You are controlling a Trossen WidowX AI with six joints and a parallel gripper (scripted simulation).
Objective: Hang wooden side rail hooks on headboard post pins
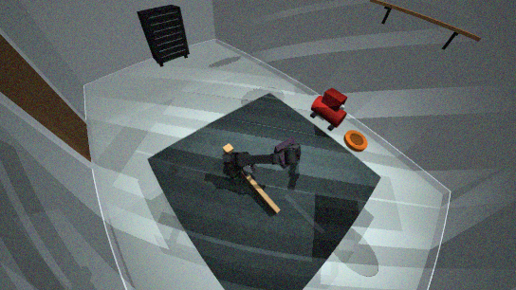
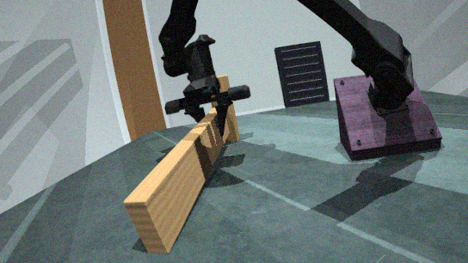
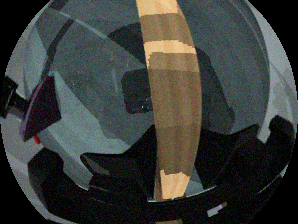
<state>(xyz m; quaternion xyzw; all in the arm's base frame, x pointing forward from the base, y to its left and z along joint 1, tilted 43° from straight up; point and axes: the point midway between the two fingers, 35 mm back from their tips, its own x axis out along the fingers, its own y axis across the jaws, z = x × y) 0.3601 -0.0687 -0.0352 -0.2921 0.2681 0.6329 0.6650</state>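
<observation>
My gripper tip is now 130 mm to the left of the headboard post and 40 mm below it.
</observation>
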